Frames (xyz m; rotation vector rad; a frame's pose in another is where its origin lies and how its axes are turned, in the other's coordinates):
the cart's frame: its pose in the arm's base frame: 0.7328 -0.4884 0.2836 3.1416 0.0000 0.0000
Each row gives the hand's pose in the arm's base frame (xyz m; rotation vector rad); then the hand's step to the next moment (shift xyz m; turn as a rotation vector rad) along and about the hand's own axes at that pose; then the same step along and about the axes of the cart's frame.
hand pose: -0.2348 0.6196 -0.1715 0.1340 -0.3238 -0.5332
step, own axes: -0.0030 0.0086 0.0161 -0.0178 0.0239 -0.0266
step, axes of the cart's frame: -0.0038 -0.0082 -0.0161 0.0059 -0.0307 0.0248
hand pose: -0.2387 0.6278 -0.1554 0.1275 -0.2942 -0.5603
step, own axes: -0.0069 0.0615 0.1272 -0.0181 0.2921 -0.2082
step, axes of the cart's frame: -0.0138 -0.0504 -0.1314 0.1969 -0.2635 0.1442
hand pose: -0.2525 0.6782 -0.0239 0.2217 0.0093 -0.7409
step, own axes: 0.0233 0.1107 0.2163 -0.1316 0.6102 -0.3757
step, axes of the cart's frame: 0.0763 -0.0196 -0.2310 0.3379 -0.6010 0.2353
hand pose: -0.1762 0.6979 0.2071 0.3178 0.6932 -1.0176
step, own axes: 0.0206 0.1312 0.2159 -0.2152 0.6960 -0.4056
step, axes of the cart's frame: 0.2019 0.0656 -0.1385 0.3721 -0.7165 0.2082
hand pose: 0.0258 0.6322 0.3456 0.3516 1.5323 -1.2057
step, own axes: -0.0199 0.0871 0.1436 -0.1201 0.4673 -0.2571
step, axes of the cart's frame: 0.1525 0.0725 0.0090 0.2496 -0.4597 0.1590
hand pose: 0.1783 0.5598 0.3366 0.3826 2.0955 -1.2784
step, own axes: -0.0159 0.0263 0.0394 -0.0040 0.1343 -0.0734
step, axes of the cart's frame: 0.0410 0.0203 0.0200 0.0491 -0.1292 0.0659
